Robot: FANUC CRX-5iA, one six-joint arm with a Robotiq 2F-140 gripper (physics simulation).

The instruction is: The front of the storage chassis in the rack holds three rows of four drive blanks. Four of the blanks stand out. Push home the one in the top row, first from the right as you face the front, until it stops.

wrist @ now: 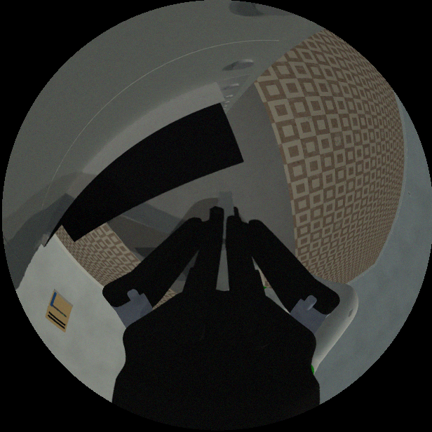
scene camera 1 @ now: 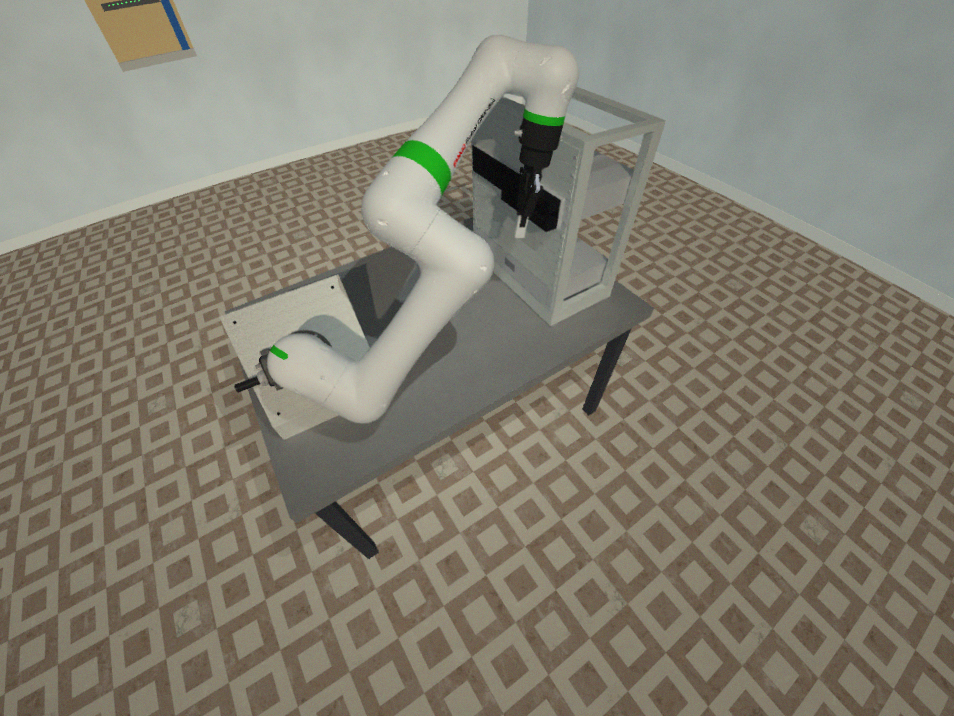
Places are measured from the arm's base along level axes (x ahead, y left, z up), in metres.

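Where they show: gripper, fingertip midpoint: (scene camera 1: 518, 236).
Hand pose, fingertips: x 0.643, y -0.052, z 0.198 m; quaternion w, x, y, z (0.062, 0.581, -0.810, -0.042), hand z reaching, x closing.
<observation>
After its pixels a point has its place.
The storage chassis (scene camera 1: 547, 210) @[z 0.268, x 0.714, y -0.074 m] (wrist: 165, 160) shows as a long black band across the front of the pale grey rack (scene camera 1: 571, 254) @[z 0.119, x 0.800, y -0.107 m]. Its front is too dark to tell the drive blanks apart, and I cannot tell which stand out. My gripper (scene camera 1: 521, 225) @[z 0.198, x 0.643, y -0.052 m] (wrist: 224, 201) is shut and empty, and points down. In the scene view it hangs in front of the right half of the chassis and hides part of it, with its pale tip just below the black band. In the wrist view the black band lies ahead and to the left of the fingertips, with a gap between.
The rack stands at the far end of the grey table (scene camera 1: 470, 362) @[z -0.178, x 0.451, y -0.111 m]. Below the chassis are pale panels. The white arm (scene camera 1: 435, 246) @[z 0.386, x 0.325, y -0.242 m] rises from a light base plate (scene camera 1: 258, 331) @[z 0.080, x -0.085, y 0.073 m] at the other end of the table. An open-framed side of the rack has grey uprights (scene camera 1: 633, 208) @[z 0.199, x 1.035, y -0.091 m].
</observation>
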